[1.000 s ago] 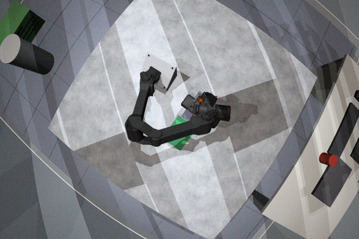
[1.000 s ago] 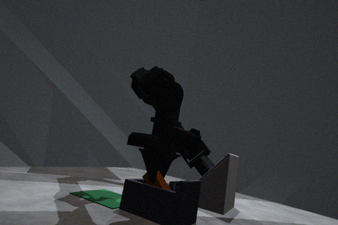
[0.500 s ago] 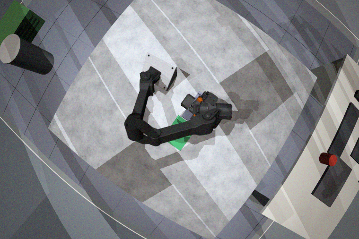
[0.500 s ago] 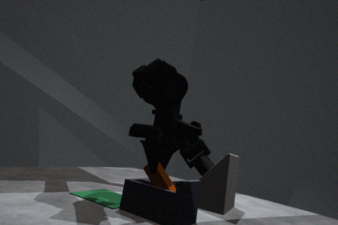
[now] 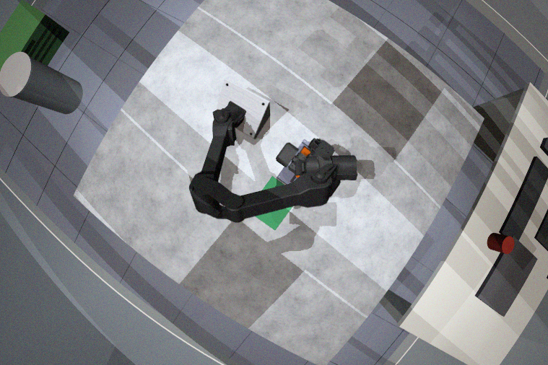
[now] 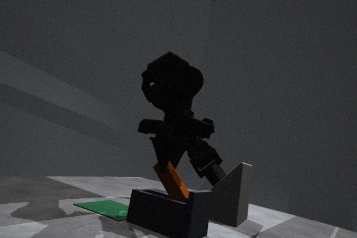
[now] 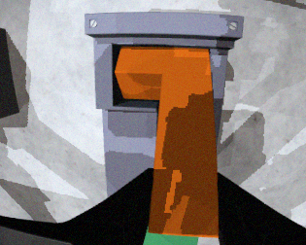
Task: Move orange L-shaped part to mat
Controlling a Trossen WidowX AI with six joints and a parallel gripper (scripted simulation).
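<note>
My gripper tip is 20 mm past the green mat, 140 mm to the left of it and 130 mm above it. The rest, counted from my gripper tip: orange L-shaped part (10 mm behind, 30 mm to the left, 30 mm below).
</note>
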